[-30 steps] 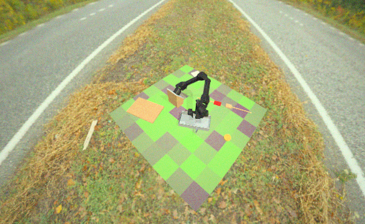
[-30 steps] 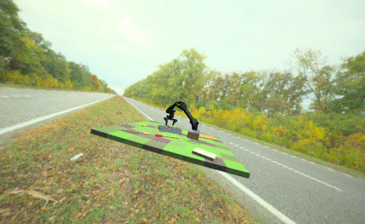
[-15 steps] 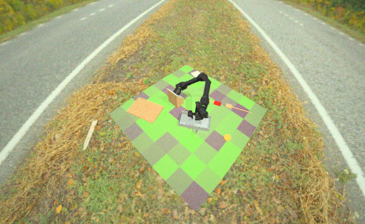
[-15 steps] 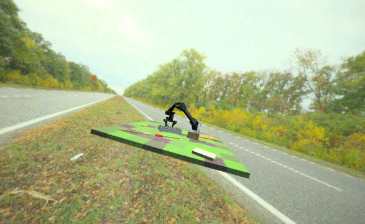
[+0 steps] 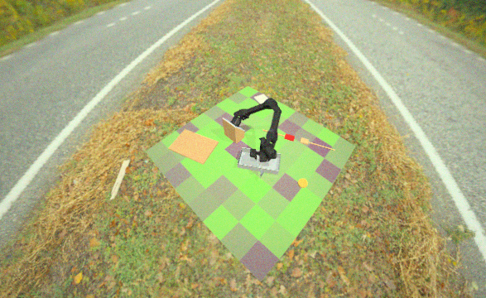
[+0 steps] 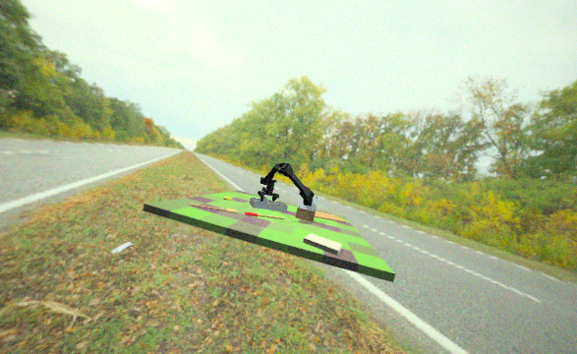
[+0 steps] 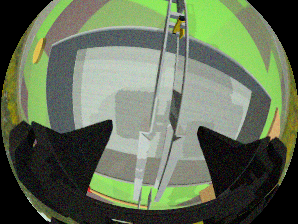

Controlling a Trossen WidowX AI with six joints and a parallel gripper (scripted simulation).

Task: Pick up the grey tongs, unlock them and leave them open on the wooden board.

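Now: gripper tip 20 mm to the left of the roasting tin and 20 mm past it. Also, from my gripper tip: yellow lock piece (70 mm to the right, 40 mm ahead, 40 mm above); then wooden board (520 mm behind, 260 mm to the right, 20 mm below); then red-headed spatula (330 mm to the left, 50 mm behind, 30 mm below).
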